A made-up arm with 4 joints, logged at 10 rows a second.
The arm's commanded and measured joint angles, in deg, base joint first. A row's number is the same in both.
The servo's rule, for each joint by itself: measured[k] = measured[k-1] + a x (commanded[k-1-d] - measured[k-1]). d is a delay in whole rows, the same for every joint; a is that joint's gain. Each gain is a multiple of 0.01, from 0.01 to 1. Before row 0 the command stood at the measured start. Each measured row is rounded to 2 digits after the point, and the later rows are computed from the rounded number. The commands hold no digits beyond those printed.
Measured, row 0:
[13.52, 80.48, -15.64, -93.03]
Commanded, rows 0 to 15:
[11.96, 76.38, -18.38, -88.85]
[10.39, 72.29, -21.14, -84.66]
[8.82, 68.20, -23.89, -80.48]
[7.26, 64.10, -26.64, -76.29]
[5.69, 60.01, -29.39, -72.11]
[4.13, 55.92, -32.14, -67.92]
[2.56, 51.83, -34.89, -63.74]
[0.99, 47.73, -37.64, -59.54]
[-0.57, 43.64, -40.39, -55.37]
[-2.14, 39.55, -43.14, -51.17]
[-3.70, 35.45, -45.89, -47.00]
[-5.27, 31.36, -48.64, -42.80]
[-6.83, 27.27, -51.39, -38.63]
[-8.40, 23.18, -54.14, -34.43]
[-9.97, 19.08, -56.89, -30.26]
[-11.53, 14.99, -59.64, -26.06]
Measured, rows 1 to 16:
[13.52, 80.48, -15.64, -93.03]
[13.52, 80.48, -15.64, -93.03]
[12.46, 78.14, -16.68, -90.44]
[11.05, 74.81, -18.37, -86.86]
[9.53, 71.04, -20.47, -82.90]
[7.99, 67.08, -22.81, -78.80]
[6.43, 63.05, -25.31, -74.65]
[4.87, 58.99, -27.91, -70.48]
[3.30, 54.91, -30.56, -66.30]
[1.73, 50.82, -33.25, -62.11]
[0.17, 46.73, -35.96, -57.93]
[-1.40, 42.64, -38.69, -53.74]
[-2.96, 38.54, -41.43, -49.56]
[-4.53, 34.45, -44.17, -45.37]
[-6.09, 30.36, -46.91, -41.19]
[-7.66, 26.27, -49.66, -37.00]
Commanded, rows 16 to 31:
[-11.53, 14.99, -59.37, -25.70]
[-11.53, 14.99, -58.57, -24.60]
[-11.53, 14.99, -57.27, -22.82]
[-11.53, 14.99, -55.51, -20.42]
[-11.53, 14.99, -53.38, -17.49]
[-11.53, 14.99, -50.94, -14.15]
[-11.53, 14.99, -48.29, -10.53]
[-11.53, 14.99, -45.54, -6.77]
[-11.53, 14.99, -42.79, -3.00]
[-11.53, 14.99, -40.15, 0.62]
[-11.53, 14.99, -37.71, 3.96]
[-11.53, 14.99, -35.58, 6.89]
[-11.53, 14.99, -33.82, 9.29]
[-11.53, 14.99, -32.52, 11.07]
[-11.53, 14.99, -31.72, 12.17]
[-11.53, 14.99, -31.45, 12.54]
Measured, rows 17 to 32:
[-9.23, 22.17, -52.41, -32.82]
[-10.79, 18.08, -55.16, -28.63]
[-11.29, 16.32, -56.76, -26.81]
[-11.45, 15.56, -57.45, -25.44]
[-11.50, 15.24, -57.38, -23.82]
[-11.52, 15.10, -56.67, -21.71]
[-11.53, 15.04, -55.42, -19.09]
[-11.53, 15.01, -53.72, -16.03]
[-11.53, 15.00, -51.66, -12.62]
[-11.53, 14.99, -49.33, -8.99]
[-11.53, 14.99, -46.84, -5.28]
[-11.53, 14.99, -44.30, -1.62]
[-11.53, 14.99, -41.80, 1.84]
[-11.53, 14.99, -39.44, 4.97]
[-11.53, 14.99, -37.30, 7.65]
[-11.53, 14.99, -35.48, 9.77]

